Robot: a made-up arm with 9 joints.
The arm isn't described. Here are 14 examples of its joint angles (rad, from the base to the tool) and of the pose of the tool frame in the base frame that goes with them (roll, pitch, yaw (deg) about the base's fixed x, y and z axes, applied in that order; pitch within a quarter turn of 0, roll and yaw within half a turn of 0; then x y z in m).
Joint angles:
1: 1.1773 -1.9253 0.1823 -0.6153 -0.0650 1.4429 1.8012 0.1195 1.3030
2: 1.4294 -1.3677 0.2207 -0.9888 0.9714 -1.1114 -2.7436 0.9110 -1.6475
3: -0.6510 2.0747 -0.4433 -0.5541 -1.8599 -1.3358 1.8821 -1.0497 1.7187
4: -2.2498 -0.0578 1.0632 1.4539 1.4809 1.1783 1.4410 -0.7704 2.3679
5: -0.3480 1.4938 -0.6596 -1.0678 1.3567 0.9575 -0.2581 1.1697 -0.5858
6: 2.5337 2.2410 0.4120 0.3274 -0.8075 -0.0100 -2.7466 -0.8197 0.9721
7: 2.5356 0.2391 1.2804 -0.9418 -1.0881 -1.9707 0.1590 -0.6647 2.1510
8: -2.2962 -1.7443 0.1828 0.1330 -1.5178 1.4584 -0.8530 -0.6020 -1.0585
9: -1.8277 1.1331 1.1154 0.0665 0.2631 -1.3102 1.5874 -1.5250 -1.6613
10: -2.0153 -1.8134 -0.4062 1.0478 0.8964 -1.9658 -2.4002 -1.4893 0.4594
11: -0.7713 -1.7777 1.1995 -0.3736 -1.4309 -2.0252 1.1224 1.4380 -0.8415
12: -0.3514 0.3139 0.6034 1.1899 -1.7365 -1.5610 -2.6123 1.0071 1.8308
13: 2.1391 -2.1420 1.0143 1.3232 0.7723 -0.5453 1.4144 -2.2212 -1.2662
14: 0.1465 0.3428 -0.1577 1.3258 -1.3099 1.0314 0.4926 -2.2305 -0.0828
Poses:
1: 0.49 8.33 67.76 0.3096 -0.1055 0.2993
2: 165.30 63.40 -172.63 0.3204 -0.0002 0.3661
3: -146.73 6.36 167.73 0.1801 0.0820 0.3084
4: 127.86 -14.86 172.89 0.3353 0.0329 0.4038
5: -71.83 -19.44 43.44 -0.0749 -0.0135 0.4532
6: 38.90 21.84 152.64 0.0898 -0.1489 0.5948
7: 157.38 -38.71 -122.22 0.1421 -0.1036 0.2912
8: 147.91 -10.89 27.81 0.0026 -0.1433 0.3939
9: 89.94 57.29 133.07 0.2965 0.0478 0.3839
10: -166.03 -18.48 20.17 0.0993 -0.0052 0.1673
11: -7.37 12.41 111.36 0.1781 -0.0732 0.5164
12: 53.22 -33.08 21.88 0.1667 -0.1292 0.5200
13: 125.05 -30.16 66.72 0.2719 -0.1564 0.2435
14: 119.50 22.36 -50.69 0.1406 -0.2134 0.2205
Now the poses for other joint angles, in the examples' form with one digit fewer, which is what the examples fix.
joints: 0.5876 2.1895 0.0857 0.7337 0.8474 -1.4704 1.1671 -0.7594 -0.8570
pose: -117.8 1.1 -118.1 0.305 0.062 0.310
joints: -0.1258 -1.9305 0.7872 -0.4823 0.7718 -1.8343 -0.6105 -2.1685 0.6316
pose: -141.5 -18.3 110.7 0.094 -0.007 0.201
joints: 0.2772 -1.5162 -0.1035 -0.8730 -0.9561 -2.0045 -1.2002 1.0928 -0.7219
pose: -160.0 71.1 126.6 0.266 -0.104 0.432
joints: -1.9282 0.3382 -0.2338 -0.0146 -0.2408 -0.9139 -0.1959 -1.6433 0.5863
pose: -49.0 32.9 64.2 0.207 0.103 0.397
